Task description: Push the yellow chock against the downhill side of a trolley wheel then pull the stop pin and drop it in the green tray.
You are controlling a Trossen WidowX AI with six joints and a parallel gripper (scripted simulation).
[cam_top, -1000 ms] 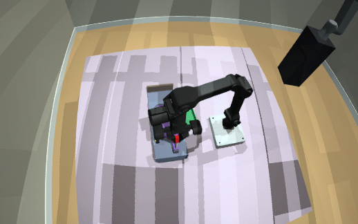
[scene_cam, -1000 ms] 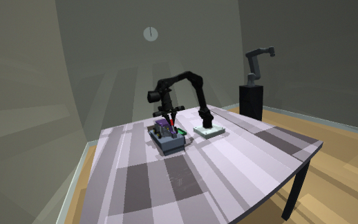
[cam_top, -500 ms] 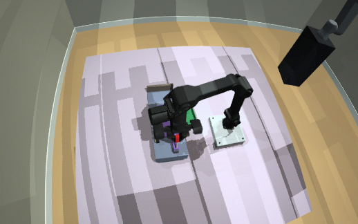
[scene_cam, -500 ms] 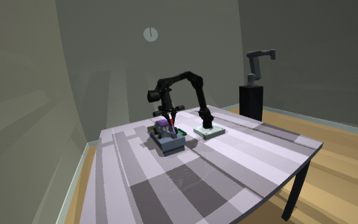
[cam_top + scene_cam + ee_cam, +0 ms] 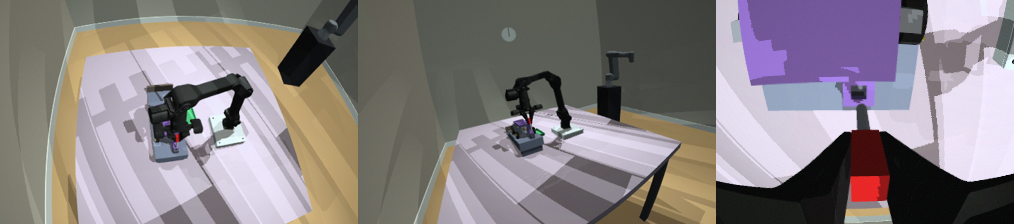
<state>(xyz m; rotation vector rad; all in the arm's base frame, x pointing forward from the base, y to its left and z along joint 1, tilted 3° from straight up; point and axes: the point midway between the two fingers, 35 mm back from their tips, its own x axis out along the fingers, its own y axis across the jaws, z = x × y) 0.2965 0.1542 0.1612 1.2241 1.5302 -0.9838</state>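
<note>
Now: the green tray 210 mm to the right of my gripper tip, 180 mm below it and 70 mm behind it. Also, from my gripper tip: yellow chock 210 mm to the right, 90 mm below, 10 mm ahead; then red-headed stop pin right at my gripper tip; then purple trolley 100 mm to the right, 60 mm below, 40 mm ahead.
</note>
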